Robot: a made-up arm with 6 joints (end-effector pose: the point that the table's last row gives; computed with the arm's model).
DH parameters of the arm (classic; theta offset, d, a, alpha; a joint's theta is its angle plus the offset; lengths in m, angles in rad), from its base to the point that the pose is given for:
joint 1: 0 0.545 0.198 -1.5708
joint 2: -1.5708 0 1.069 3.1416
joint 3: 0 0 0.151 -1.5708
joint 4: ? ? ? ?
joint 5: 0 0 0 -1.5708
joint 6: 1.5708 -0.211 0 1.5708
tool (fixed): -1.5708 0 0 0
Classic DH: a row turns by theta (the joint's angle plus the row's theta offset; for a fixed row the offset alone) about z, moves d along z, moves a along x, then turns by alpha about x.
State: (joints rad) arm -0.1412 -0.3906 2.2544 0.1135 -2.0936 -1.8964
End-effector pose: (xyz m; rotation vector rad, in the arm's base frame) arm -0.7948 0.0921 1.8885 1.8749 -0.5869 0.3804
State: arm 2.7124 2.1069 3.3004 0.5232 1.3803 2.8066
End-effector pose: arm -1.0588 0.3707 0.8960 0.2286 -0.7187 -0.8396
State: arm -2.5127 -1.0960 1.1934 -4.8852 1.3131 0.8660
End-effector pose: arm 1.2916 0.6910 1.5493 1.4807 -0.5627 -0.4405
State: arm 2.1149 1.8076 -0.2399 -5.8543 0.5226 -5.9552
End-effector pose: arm -0.5594 0.8399 -0.6869 -1.9202 0.4782 2.2672
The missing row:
joint 4: 0 -0.794 0 1.5708
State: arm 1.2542 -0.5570 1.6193 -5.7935 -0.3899 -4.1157
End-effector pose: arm -0.2743 -0.9583 2.2201 -0.8546 -1.0377 -1.1363
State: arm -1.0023 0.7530 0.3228 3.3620 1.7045 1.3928
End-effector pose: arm 0.8245 -1.3755 0.9574 -1.6124 -0.9238 2.5037
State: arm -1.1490 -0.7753 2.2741 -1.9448 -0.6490 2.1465
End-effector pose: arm -0.5166 1.4412 1.2003 2.1989 1.8593 0.0393
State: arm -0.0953 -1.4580 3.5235 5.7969 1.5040 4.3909
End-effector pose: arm -0.3323 -0.0671 -0.0240 1.8966 -0.6880 -0.2020
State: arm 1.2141 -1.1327 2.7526 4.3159 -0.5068 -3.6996
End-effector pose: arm -0.5638 -1.2425 0.1958 -1.1104 1.9472 1.5598
